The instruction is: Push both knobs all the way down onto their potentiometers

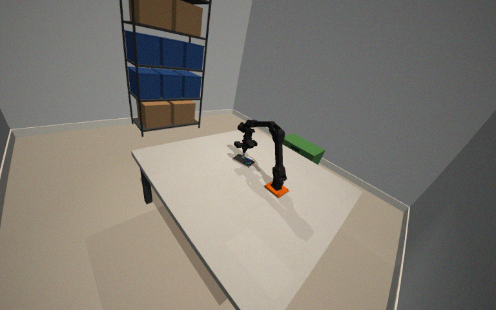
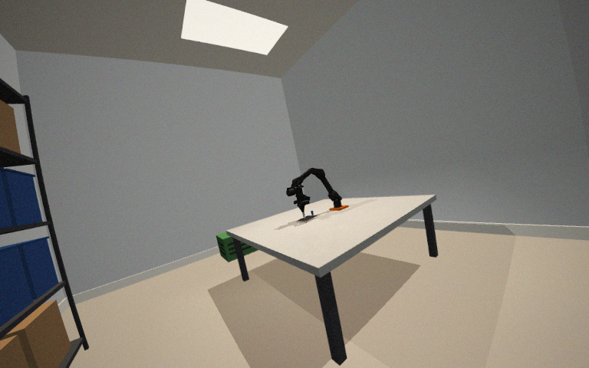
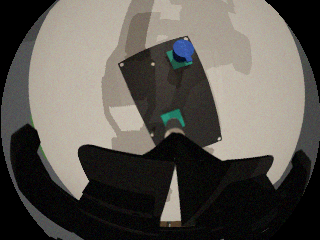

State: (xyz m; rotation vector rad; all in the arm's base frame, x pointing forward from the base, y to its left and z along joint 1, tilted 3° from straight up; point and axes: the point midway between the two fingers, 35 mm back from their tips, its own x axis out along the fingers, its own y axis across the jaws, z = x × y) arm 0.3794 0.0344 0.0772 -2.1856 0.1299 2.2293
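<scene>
My gripper tip is now 2 cm above the white knob. Round my gripper tip: blue knob 8 cm behind, 2 cm below, 1 cm to the left.
</scene>
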